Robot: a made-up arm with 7 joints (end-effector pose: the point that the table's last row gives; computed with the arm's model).
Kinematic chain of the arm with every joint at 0, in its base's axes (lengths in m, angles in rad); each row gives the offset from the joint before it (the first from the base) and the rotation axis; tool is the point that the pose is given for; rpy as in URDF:
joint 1: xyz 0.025 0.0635 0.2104 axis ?
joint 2: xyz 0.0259 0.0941 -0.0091 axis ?
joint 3: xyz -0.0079 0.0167 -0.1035 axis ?
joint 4: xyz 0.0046 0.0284 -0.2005 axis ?
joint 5: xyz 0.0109 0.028 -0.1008 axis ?
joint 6: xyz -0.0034 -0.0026 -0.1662 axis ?
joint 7: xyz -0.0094 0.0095 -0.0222 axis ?
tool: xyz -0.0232 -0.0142 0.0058 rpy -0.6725 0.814 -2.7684
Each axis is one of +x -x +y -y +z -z.
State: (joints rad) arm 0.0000 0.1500 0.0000 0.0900 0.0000 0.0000 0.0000
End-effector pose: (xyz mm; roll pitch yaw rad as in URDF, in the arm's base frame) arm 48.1 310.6 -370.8 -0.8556 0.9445 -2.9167
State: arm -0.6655 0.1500 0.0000 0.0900 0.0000 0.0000 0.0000
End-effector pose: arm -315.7 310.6 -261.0 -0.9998 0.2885 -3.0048
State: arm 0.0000 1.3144 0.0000 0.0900 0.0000 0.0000 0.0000
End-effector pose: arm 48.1 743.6 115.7 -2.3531 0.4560 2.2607
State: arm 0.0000 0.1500 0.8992 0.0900 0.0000 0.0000 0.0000
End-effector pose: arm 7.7 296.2 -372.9 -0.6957 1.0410 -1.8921
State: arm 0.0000 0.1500 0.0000 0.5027 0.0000 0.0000 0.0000
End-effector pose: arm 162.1 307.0 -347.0 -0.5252 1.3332 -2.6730
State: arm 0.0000 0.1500 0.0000 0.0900 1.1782 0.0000 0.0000
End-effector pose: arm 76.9 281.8 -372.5 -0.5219 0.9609 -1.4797
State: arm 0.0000 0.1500 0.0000 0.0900 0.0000 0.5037 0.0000
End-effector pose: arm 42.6 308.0 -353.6 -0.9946 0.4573 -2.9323
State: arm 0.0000 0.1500 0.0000 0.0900 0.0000 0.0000 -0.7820
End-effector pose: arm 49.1 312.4 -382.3 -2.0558 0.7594 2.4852
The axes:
joint 1: -y
joint 2: +x
joint 3: +z
joint 4: -y
joint 5: +z
joint 6: +y
joint 7: -x

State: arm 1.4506 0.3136 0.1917 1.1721 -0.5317 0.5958 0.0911
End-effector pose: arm 427.8 414.2 399.0 2.2761 0.3086 0.4929
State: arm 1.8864 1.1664 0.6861 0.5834 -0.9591 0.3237 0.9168
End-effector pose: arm 55.1 712.4 297.1 2.0298 0.5193 0.4316
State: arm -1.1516 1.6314 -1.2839 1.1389 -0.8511 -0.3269 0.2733
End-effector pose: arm -86.6 606.7 -19.7 0.9045 0.3064 1.8998
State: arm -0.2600 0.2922 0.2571 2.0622 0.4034 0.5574 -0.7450
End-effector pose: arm 233.2 323.5 -18.8 2.0916 0.9596 0.5625
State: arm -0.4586 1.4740 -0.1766 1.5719 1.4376 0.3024 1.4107
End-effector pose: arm 260.4 463.2 40.3 0.9919 0.2921 -2.2753
